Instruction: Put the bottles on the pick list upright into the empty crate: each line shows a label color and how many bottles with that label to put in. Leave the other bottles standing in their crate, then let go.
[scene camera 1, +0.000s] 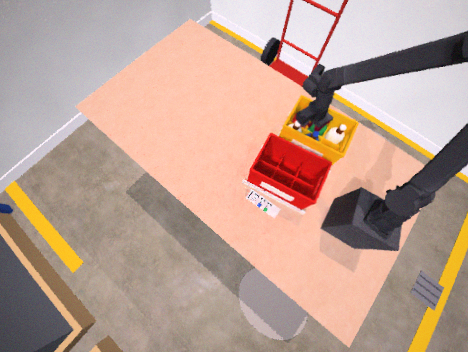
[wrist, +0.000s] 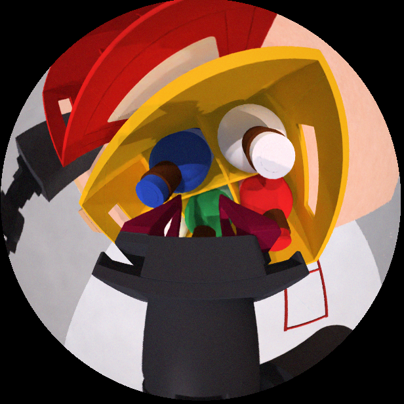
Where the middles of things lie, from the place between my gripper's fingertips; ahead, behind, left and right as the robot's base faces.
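My hand: 3 cm to the right of the blue bottle (wrist: 178, 163), 3 cm past it, 4 cm above. Red bottle (wrist: 273, 198), from my hand: 3 cm to the right, 8 cm ahead, 4 cm below. Green bottle (wrist: 201, 215), from my hand: 1 cm behind, 5 cm to the right, 4 cm below.
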